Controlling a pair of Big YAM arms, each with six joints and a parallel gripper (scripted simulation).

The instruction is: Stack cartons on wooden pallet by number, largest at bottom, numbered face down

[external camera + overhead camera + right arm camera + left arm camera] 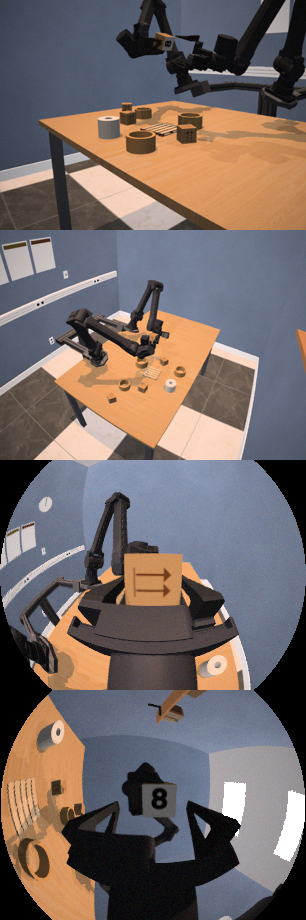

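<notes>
Right now my right hand is 50 mm short of the brown carton, 150 mm to the right of it and 330 mm above it. Also, from my right hand: wooden pallet: 10 mm ahead, 10 mm to the right, 350 mm below.
</notes>
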